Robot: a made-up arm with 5 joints.
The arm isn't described. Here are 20 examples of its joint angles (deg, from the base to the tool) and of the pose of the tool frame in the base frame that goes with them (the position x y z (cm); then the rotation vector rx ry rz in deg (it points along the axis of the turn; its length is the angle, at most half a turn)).
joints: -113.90 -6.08 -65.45 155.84 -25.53
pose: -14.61 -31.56 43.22 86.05 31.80 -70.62
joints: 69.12 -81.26 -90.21 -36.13 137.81
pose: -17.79 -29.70 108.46 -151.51 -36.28 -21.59
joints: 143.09 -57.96 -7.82 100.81 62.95
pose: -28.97 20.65 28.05 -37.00 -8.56 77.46
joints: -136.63 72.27 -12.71 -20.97 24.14
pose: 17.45 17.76 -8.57 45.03 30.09 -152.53
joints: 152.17 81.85 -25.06 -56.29 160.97
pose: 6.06 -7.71 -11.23 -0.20 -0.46 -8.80
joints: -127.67 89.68 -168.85 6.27 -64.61
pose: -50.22 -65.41 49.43 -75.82 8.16 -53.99
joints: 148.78 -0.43 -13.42 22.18 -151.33
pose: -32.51 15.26 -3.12 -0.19 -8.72 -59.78
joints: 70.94 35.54 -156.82 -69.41 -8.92
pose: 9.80 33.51 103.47 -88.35 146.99 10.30
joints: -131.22 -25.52 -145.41 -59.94 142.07
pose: 20.94 18.87 112.02 12.91 -135.90 44.57
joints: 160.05 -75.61 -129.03 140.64 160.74
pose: 25.19 -13.20 89.62 21.48 60.29 -0.62
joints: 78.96 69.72 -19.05 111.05 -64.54
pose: -8.27 -28.18 15.75 -21.62 170.94 26.33
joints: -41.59 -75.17 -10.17 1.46 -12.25
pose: 37.92 -31.67 66.33 -38.33 -75.49 -23.86
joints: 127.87 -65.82 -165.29 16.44 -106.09
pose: 44.92 -62.45 78.84 29.93 -155.59 -44.07
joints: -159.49 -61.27 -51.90 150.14 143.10
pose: -21.06 -11.17 66.32 -5.49 -38.12 55.34
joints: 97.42 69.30 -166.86 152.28 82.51
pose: -10.16 53.81 49.57 -54.86 0.03 13.76
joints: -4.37 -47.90 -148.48 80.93 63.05
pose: -25.82 5.69 111.98 58.84 -104.69 -42.09
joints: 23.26 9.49 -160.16 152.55 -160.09
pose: 22.50 17.37 90.42 -2.70 -1.07 -176.63
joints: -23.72 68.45 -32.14 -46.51 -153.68
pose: 9.91 2.71 -14.82 -12.76 -0.29 129.54
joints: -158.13 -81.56 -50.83 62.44 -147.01
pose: -26.59 -13.94 95.07 -32.27 62.17 -9.70
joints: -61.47 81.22 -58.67 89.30 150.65
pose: -0.73 12.77 -9.85 95.45 -96.83 88.38
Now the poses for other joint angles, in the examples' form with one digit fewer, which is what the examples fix.
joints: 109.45 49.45 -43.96 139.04 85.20
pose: -5.3 6.5 9.4 -143.8 -18.5 9.7
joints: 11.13 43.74 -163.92 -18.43 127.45
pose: 50.2 16.4 104.2 141.2 -53.4 -48.4
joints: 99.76 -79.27 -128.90 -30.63 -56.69
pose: 9.7 -66.8 84.0 -54.2 137.2 81.4
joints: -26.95 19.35 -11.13 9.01 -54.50
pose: 16.8 -5.5 -12.1 11.3 13.2 27.3
